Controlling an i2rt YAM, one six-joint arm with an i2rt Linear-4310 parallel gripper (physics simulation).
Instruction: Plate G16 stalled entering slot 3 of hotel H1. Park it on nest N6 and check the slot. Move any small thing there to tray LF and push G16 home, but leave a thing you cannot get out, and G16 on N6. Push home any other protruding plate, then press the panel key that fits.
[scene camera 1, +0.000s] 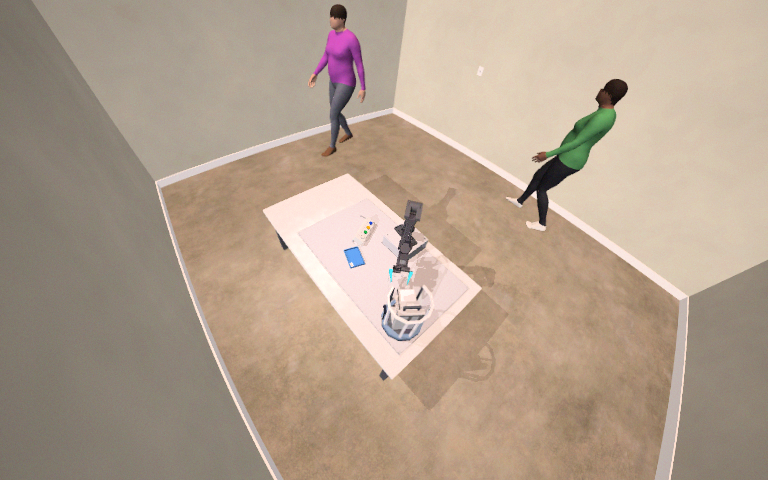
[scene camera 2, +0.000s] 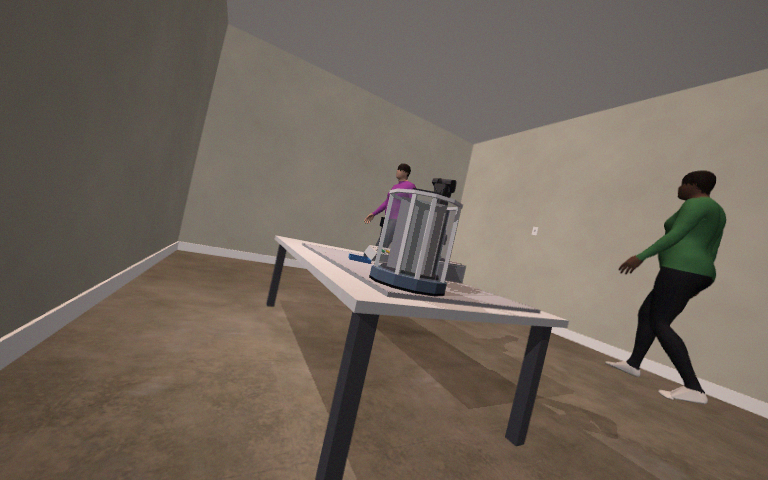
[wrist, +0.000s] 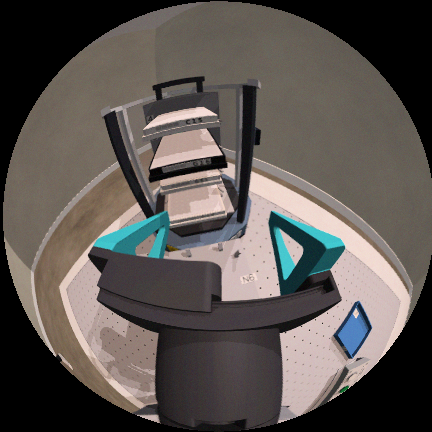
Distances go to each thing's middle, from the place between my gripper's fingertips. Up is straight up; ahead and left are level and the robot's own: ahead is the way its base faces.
Now: hand 60 mm short of the round plate rack (scene camera 2: 418, 231), 150 mm to the right of it and 10 mm above it. From my hand the other things lie so: blue flat plate (wrist: 354, 330) (80 mm ahead, 390 mm to the right, 170 mm below).
